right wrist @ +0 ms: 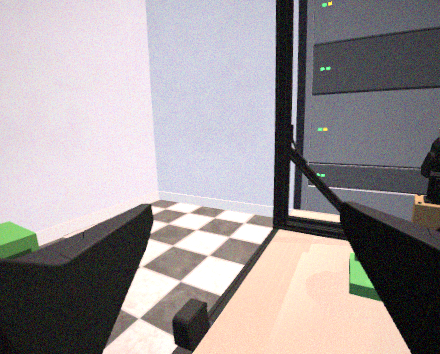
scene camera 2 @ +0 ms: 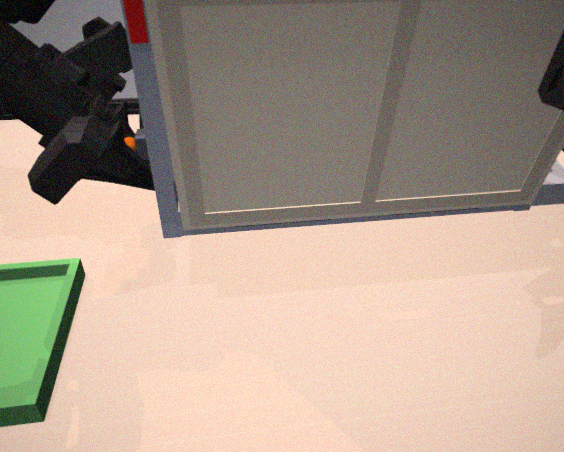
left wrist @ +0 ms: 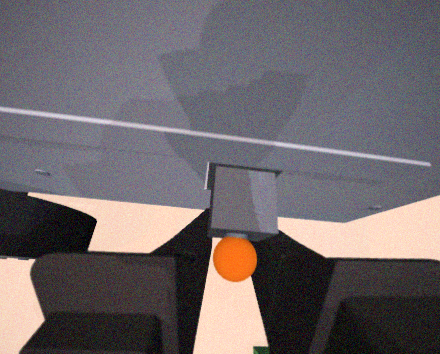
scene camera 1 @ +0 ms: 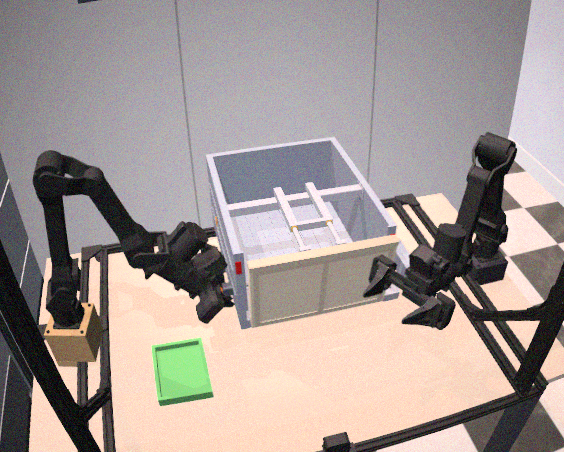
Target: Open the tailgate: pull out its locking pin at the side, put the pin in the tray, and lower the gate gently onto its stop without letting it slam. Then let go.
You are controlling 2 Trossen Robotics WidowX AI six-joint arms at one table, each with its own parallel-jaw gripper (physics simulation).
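Places are measured from the left arm's base along level axes (x ahead, y left, z up), in millimetres.
Pixels of known places: left gripper, fingertip midpoint: (scene camera 1: 232,302); right gripper, fingertip midpoint: (right wrist: 245,211) (scene camera 1: 382,308); left arm's base, origin of the base link: (right wrist: 439,201) (scene camera 1: 69,318); right arm's base, origin of the base link: (scene camera 1: 484,253).
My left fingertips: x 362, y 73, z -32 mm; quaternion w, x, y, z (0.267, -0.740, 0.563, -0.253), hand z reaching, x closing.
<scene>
Ahead of a thing's pixels: the offset from my left fingertips to its middle. "*": to the spot under its first point.
The beige tailgate (scene camera 1: 290,295) (scene camera 2: 290,110) stands upright, closing the front of the grey truck bed {* dx +284, dy +212, dz +193 mm} (scene camera 1: 350,172). The locking pin's orange knob (scene camera 2: 130,143) (left wrist: 235,259) sits against the end of a small grey block {* dx -9, dy -11, dz +45 mm} (scene camera 2: 142,145) (left wrist: 245,200) on the bed's left side. My left gripper (scene camera 1: 226,296) (left wrist: 227,216) is shut on the pin at its knob, with the fingertips partly hidden behind the block. My right gripper (scene camera 1: 386,308) (right wrist: 245,211) is open and empty, in front of the tailgate's right end. The green tray {dx -115, dy -140, dz -66 mm} (scene camera 1: 182,372) (scene camera 2: 30,325) (right wrist: 361,280) lies left of the tailgate and holds nothing.
A red light {* dx +27, dy -77, dz +170 mm} (scene camera 1: 238,267) (scene camera 2: 136,22) marks the bed's left corner post. A pale frame {* dx +174, dy +0, dz +211 mm} (scene camera 1: 312,222) lies inside the bed. Black rails (scene camera 1: 440,420) run along the table's edges. A green object (right wrist: 15,240) shows at the right wrist view's left edge; I cannot tell what it is.
</scene>
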